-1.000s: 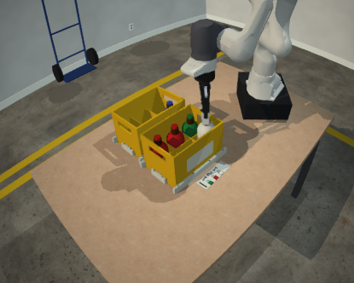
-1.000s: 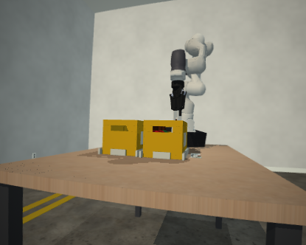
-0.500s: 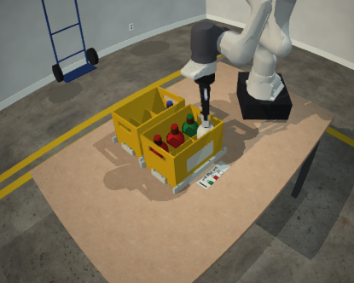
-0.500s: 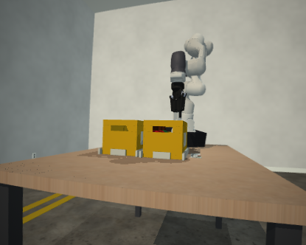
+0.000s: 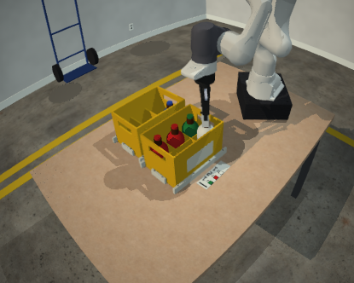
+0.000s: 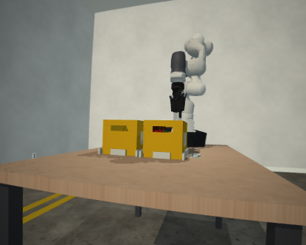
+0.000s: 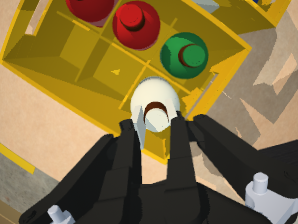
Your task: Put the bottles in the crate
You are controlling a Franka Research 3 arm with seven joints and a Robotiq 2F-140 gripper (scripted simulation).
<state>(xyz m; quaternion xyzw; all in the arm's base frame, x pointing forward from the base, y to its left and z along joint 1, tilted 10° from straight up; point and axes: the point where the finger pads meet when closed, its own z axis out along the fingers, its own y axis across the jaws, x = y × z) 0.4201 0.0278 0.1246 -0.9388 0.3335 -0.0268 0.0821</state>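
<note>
Now: hand 80 mm above the white-capped bottle. Round my hand: red-label bottle 90 mm ahead, 70 mm to the right, 110 mm below; then green bottle 10 mm ahead, 80 mm to the right, 110 mm below; then pick list 50 mm ahead, 110 mm to the left, 200 mm below.
</note>
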